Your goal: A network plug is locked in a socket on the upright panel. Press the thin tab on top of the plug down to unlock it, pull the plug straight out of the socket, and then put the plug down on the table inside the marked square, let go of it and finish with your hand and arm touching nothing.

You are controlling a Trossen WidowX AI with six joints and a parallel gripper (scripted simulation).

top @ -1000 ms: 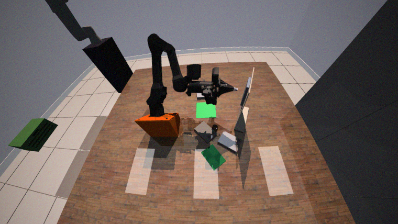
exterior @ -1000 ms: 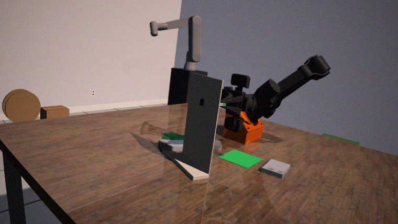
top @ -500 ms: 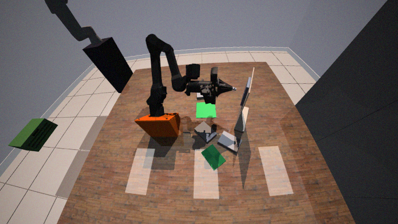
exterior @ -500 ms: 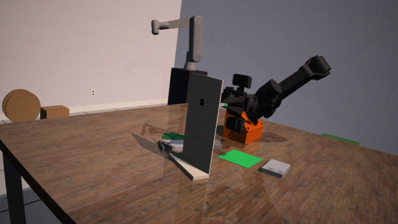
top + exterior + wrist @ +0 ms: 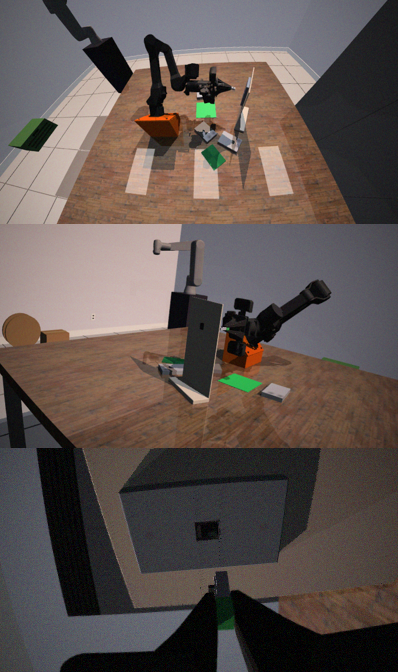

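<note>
My gripper tip is now 12 cm past the green marked square, 2 cm to the right of it and 20 cm above it. Also, from my gripper tip: dark green tile (7 cm behind, 26 cm to the right, 20 cm below); then grey network plug (right at my gripper tip); then grey upright panel (7 cm ahead, 3 cm to the right, 7 cm below).
</note>
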